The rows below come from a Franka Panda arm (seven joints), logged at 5 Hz.
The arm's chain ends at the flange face. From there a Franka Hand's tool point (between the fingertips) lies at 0.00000 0.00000 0.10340 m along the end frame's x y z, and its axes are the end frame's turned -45 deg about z.
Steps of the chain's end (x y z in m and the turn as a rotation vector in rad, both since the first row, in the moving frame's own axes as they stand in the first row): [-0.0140, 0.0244, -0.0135, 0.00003, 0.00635, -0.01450]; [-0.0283, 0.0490, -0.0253, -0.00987, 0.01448, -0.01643]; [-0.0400, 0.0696, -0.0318, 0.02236, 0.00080, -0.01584]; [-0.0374, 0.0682, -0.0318, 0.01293, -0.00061, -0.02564]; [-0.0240, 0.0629, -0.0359, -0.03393, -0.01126, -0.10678]
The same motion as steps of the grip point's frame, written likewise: [-0.0267, 0.0078, -0.0135, -0.00447, 0.00451, -0.01450]; [-0.0543, 0.0164, -0.0253, -0.01722, 0.00326, -0.01643]; [-0.0758, 0.0193, -0.0318, 0.01525, 0.01638, -0.01584]; [-0.0738, 0.0208, -0.0318, 0.00957, 0.00871, -0.02564]; [-0.0647, 0.0293, -0.0360, -0.01603, -0.03195, -0.10678]
